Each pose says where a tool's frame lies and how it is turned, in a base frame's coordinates. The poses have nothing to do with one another.
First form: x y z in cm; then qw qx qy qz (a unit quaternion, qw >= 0).
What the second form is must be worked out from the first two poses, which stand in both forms.
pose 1, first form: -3.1, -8.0, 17.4, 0.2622, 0.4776, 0.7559, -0.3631
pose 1, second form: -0.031, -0.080, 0.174, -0.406, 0.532, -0.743, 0.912, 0.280, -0.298
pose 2, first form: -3.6, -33.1, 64.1, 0.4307, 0.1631, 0.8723, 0.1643
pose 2, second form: -0.036, -0.331, 0.641, -0.576, 0.426, -0.698, 0.143, 0.893, 0.427
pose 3, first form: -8.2, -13.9, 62.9, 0.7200, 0.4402, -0.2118, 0.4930
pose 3, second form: -0.082, -0.139, 0.629, 0.424, 0.523, 0.739, -0.896, 0.126, 0.425
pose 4, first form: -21.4, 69.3, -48.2, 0.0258, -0.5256, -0.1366, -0.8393
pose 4, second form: -0.214, 0.693, -0.482, -0.446, 0.100, 0.889, 0.187, -0.961, 0.202
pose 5, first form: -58.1, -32.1, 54.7, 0.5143, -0.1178, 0.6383, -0.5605
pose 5, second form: -0.581, -0.321, 0.547, -0.443, -0.727, -0.525, 0.426, 0.344, -0.837
